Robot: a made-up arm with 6 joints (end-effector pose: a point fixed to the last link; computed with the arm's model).
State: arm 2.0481 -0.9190 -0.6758 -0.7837 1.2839 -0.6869
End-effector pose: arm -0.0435 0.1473 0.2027 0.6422 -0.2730 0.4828
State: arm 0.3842 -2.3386 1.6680 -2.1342 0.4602 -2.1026
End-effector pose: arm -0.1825 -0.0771 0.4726 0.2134 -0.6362 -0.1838
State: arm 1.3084 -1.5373 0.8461 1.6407 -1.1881 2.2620
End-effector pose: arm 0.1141 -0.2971 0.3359 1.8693 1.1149 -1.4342
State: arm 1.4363 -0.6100 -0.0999 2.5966 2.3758 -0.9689
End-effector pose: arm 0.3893 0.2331 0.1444 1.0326 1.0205 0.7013
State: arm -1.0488 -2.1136 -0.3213 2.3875 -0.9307 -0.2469
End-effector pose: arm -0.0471 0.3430 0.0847 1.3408 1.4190 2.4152
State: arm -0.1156 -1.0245 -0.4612 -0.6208 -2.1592 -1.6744
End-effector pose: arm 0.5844 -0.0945 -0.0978 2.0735 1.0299 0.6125
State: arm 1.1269 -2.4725 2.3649 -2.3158 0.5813 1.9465
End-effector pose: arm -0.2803 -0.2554 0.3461 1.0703 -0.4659 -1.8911
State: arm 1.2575 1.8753 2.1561 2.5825 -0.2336 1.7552
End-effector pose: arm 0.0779 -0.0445 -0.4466 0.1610 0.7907 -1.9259
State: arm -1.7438 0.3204 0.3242 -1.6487 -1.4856 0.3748
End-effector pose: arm -0.0059 -0.2987 -0.5191 -1.8048 2.2588 0.3147
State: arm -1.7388 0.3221 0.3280 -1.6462 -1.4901 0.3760
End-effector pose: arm -0.0042 -0.2978 -0.5196 -1.8113 2.2500 0.3151
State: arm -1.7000 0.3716 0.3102 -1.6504 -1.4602 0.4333
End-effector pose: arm 0.0019 -0.2757 -0.5296 -1.7693 2.2702 0.4016
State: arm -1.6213 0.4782 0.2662 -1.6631 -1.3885 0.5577
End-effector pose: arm 0.0082 -0.2259 -0.5457 -1.6780 2.3259 0.5986
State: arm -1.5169 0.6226 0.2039 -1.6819 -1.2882 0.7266
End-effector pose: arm 0.0051 -0.1565 -0.5550 -1.5706 2.4082 0.8793
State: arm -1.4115 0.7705 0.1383 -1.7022 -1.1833 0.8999
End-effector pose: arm -0.0106 -0.0879 -0.5491 -1.4835 2.5001 1.1766
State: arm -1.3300 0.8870 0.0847 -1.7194 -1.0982 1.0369
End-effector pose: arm -0.0304 -0.0388 -0.5338 1.3170 -2.3745 -1.3007
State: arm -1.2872 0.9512 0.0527 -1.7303 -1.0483 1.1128
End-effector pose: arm -0.0435 -0.0145 -0.5213 1.2232 -2.2890 -1.3444
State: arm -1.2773 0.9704 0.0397 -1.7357 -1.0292 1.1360
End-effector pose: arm -0.0477 -0.0077 -0.5166 1.1887 -2.2629 -1.3547
